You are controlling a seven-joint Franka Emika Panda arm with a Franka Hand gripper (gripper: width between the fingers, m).
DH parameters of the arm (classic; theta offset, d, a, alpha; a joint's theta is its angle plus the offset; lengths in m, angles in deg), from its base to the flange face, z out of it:
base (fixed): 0 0 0 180
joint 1: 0 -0.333 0 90
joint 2: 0 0 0 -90
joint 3: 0 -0.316 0.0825 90
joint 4: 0 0 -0.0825 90
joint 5: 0 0.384 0 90
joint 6: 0 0 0.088 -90
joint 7: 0 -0.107 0 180
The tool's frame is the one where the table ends.
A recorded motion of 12 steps. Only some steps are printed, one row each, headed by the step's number.
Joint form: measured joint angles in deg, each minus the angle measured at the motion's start. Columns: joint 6, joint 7, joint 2, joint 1, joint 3, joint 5, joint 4.
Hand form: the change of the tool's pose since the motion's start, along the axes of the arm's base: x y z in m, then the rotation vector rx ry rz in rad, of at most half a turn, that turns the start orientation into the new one. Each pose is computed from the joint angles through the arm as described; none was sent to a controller.
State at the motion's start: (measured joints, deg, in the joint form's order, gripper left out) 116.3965 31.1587 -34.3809 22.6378 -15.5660 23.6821 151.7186
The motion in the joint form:
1: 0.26 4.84 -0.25 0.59 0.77 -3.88 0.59
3: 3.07 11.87 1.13 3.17 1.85 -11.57 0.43
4: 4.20 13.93 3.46 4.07 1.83 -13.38 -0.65
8: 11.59 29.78 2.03 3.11 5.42 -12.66 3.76
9: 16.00 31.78 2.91 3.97 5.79 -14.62 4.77
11: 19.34 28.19 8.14 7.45 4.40 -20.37 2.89
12: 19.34 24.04 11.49 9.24 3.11 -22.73 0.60
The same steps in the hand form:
1: -0.0045 -0.0122 -0.0027 -0.0547 -0.0014 0.0912
3: -0.0031 -0.0443 -0.0053 -0.1679 -0.0091 0.2123
4: 0.0046 -0.0536 -0.0095 -0.1871 -0.0029 0.2508
8: -0.0076 -0.0717 -0.0212 -0.2118 -0.1161 0.4595
9: -0.0069 -0.0831 -0.0271 -0.2626 -0.1397 0.4868
11: 0.0063 -0.1043 -0.0411 -0.3230 -0.0896 0.4575
12: 0.0181 -0.1121 -0.0466 -0.3335 -0.0542 0.4093

